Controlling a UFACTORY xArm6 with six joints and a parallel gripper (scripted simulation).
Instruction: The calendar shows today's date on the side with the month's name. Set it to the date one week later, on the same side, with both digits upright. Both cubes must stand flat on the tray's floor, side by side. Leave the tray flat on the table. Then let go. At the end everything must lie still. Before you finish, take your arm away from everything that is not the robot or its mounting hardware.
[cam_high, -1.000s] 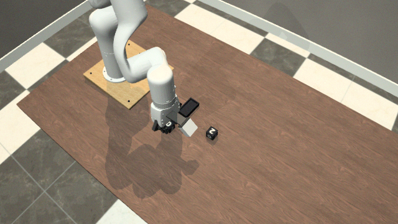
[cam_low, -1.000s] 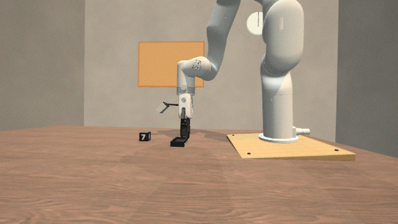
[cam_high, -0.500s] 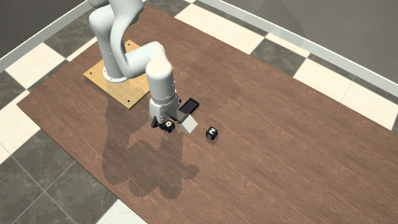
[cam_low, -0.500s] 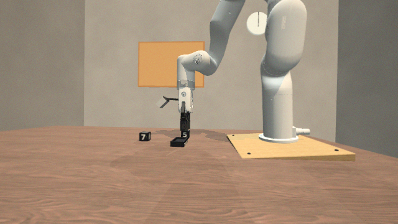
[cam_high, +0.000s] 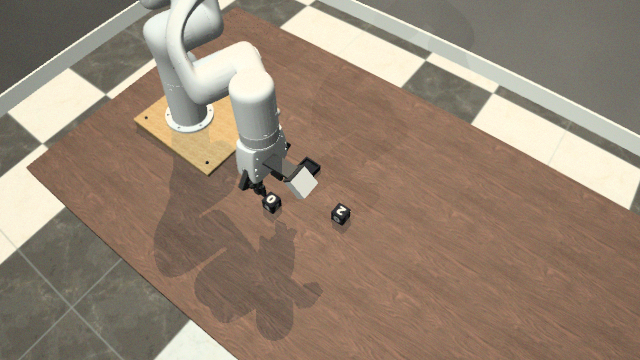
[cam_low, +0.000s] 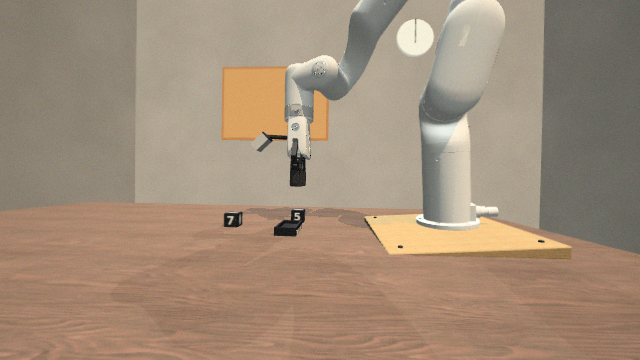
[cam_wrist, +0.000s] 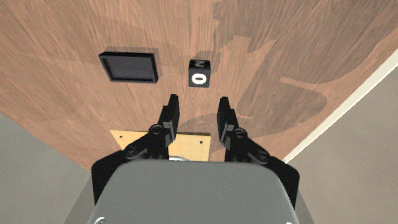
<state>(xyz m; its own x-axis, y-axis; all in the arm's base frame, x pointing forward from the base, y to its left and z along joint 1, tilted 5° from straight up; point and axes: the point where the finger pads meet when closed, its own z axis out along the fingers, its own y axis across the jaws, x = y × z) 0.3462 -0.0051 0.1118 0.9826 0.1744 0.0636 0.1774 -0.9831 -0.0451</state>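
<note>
The black cube is 100 mm below my hand. The rest, counted from my hand: black tray (20 mm behind, 110 mm to the left, 100 mm below).
</note>
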